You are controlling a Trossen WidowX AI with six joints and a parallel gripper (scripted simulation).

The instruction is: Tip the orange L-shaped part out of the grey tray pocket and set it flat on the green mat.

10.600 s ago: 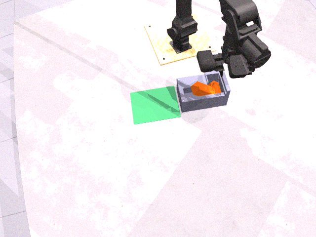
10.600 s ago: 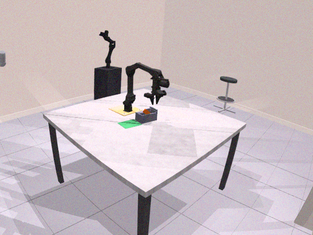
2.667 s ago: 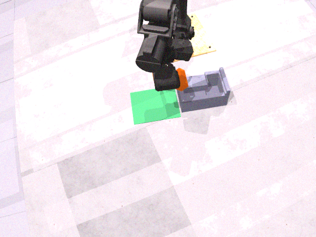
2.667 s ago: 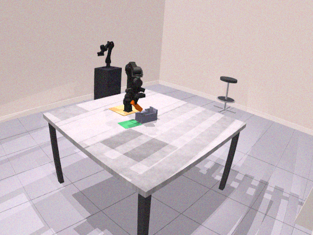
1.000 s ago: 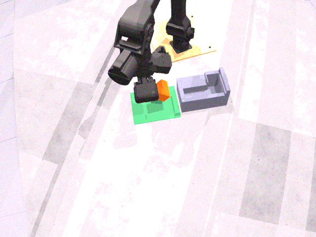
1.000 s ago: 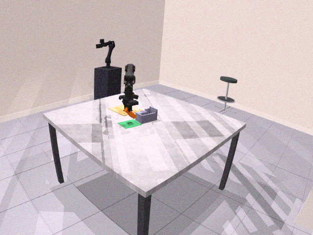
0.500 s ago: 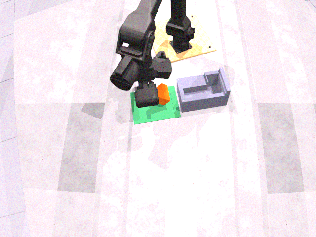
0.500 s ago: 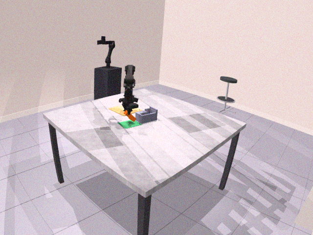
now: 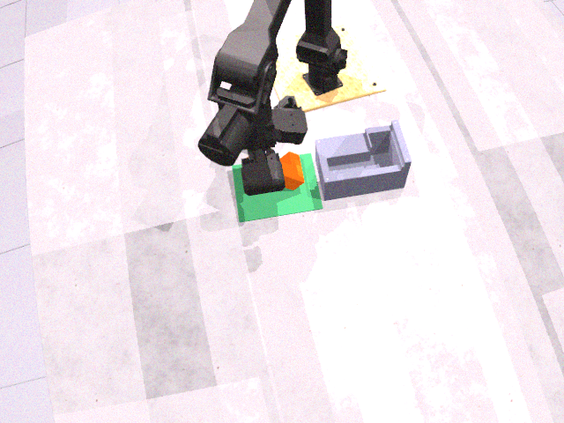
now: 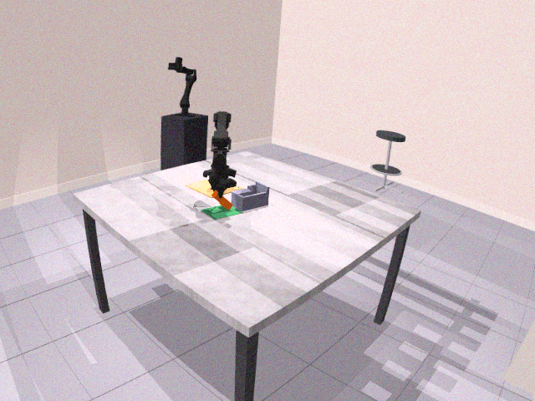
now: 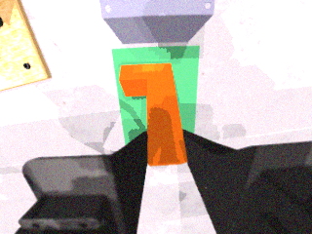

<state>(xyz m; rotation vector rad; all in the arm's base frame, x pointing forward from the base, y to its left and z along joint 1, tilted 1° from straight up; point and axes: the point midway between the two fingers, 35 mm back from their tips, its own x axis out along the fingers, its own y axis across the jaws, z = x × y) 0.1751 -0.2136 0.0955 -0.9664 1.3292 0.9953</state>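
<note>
Right now the orange L-shaped part is 30 mm to the left of my gripper tip and 30 mm below it. Also, from my gripper tip: grey tray 170 mm to the left, 90 mm below, 50 mm ahead; green mat 90 mm below, 20 mm to the left, 10 mm ahead.
</note>
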